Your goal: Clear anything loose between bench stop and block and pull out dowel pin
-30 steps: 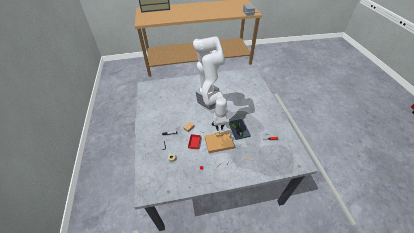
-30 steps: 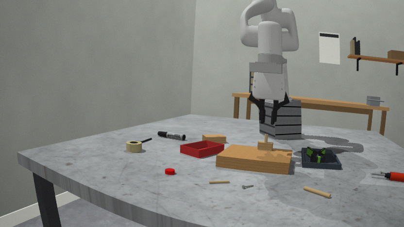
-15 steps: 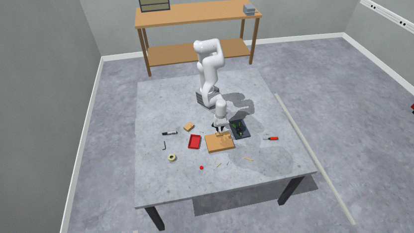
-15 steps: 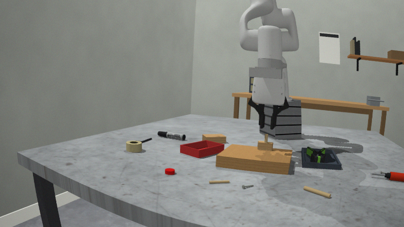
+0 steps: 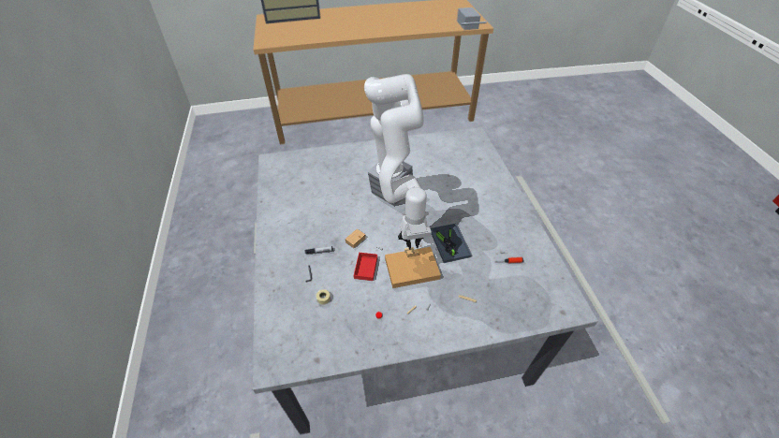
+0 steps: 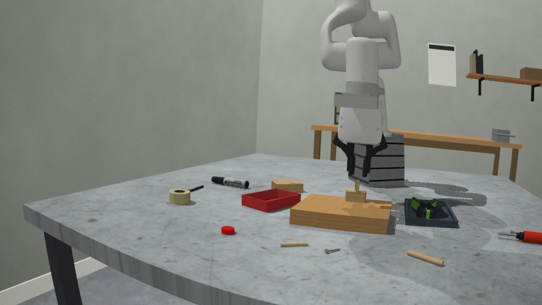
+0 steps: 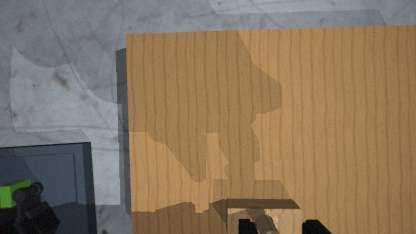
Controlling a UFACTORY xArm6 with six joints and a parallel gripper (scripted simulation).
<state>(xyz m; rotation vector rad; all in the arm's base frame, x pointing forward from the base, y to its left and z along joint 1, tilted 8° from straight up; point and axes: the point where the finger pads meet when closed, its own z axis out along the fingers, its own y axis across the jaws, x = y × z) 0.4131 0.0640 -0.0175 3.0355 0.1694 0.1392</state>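
The dowel pin is 50 mm below my hand. Also, from my hand: dark tray (180 mm to the left, 100 mm below, 70 mm behind); bench board (90 mm below, 50 mm ahead, 10 mm to the right); wooden block (70 mm below).
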